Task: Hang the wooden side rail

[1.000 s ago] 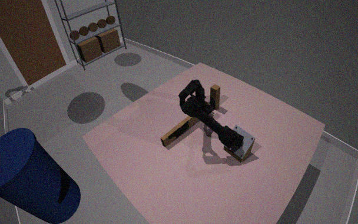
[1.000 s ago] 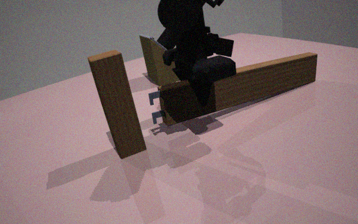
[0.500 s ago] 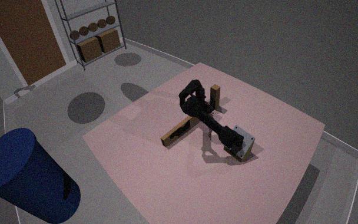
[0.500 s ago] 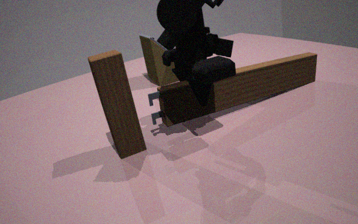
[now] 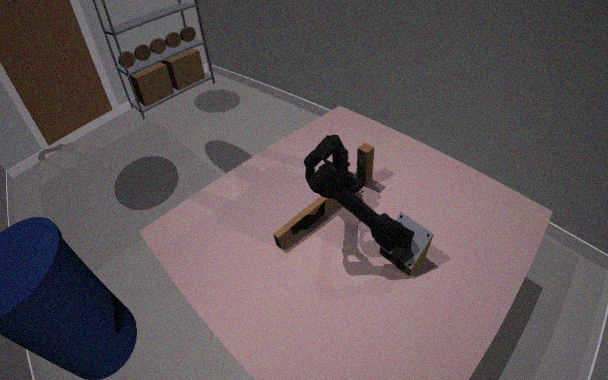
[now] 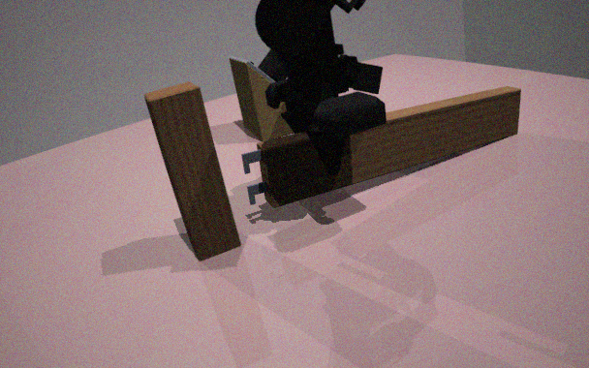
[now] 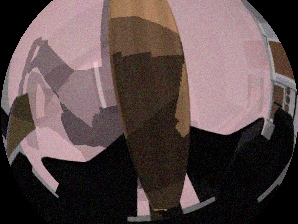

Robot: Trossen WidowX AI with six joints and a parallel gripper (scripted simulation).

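Now: gripper tip 150 mm to the left of the headboard post and 40 mm below it.
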